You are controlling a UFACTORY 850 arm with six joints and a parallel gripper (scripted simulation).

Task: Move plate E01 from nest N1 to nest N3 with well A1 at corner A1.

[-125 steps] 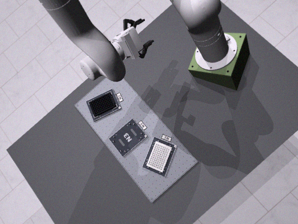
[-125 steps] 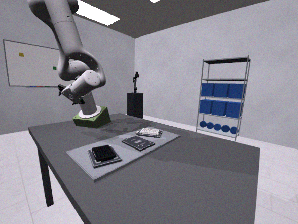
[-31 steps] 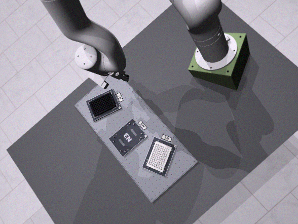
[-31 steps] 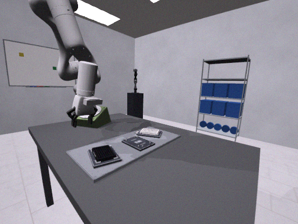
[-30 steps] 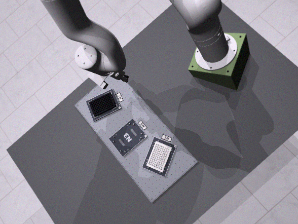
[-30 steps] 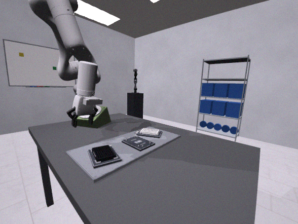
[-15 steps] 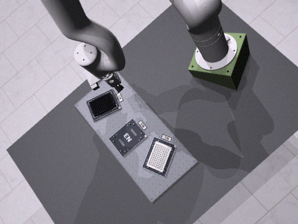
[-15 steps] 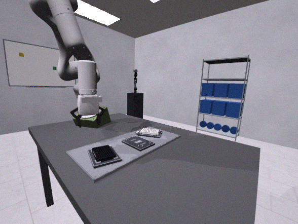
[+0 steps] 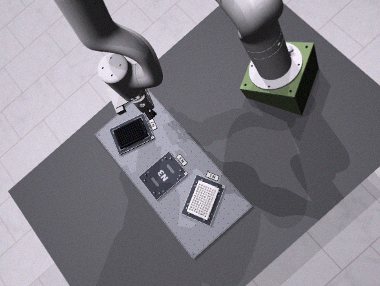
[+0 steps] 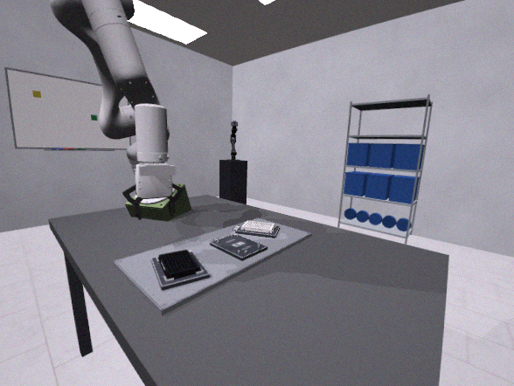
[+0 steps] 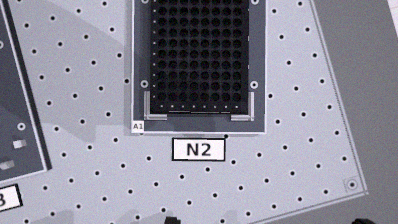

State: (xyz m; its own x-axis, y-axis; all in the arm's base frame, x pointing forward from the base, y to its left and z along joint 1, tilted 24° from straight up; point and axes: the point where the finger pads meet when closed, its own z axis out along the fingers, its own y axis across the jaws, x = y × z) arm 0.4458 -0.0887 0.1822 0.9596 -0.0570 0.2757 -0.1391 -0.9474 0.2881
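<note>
My gripper is now 40 cm to the right of the white well plate E01, 11 cm above it and 3 cm short of it. Round my hand: nest N3: 23 cm to the left, 13 cm below, 11 cm ahead; dark nest N1: 40 cm to the left, 13 cm below, 3 cm ahead; black plate E07: 13 cm ahead, 11 cm below, 1 cm to the left.
</note>
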